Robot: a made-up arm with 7 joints. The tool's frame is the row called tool.
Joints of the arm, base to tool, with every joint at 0 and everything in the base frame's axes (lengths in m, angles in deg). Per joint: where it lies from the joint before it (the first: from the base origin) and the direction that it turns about. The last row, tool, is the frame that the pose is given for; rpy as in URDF.
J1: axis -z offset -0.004 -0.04 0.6
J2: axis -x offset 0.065 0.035 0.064
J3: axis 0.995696 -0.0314 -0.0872 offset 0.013 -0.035 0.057
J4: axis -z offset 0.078 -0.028 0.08
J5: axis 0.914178 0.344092 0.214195 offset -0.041 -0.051 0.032
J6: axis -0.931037 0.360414 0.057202 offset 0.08 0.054 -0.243
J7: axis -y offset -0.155 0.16 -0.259
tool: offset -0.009 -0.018 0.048 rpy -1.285 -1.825 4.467
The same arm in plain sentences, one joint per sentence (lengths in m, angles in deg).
The arm has seven revolute joints in a row. What follows holds with every joint at zero, and every direction is one of the base frame's.
Joint 1 lies 0.0040 m along -x and 0.0400 m along -y and 0.6000 m along +z from the base frame's origin and rotates about -z.
Joint 2 lies 0.0650 m along +x and 0.0350 m along +y and 0.0640 m along +z from joint 1 and rotates about -x.
Joint 3 lies 0.0130 m along +x and 0.0350 m along -y and 0.0570 m along +z from joint 2 and rotates about the direction (0.995696, -0.0314, -0.0872).
Joint 4 lies 0.0780 m along +x and 0.0280 m along -y and 0.0800 m along +z from joint 3 and rotates about -z.
Joint 5 lies 0.0410 m along -x and 0.0510 m along -y and 0.0320 m along +z from joint 4 and rotates about the direction (0.914178, 0.344092, 0.214195).
Joint 6 lies 0.0800 m along +x and 0.0540 m along +y and 0.2430 m along -z from joint 5 and rotates about the direction (-0.931037, 0.360414, 0.057202).
Joint 7 lies 0.1550 m along -x and 0.1600 m along +y and 0.2590 m along -z from joint 6 and rotates about -y.
The tool frame, which is the frame that the pose is given for, lies 0.0090 m along -x and 0.0180 m along -y and 0.0480 m along +z from joint 7; its axes are the base frame's turned by roll -1.28, pitch -1.82 and yaw 4.47 deg (as in URDF: about the fixed x, then y, then z).

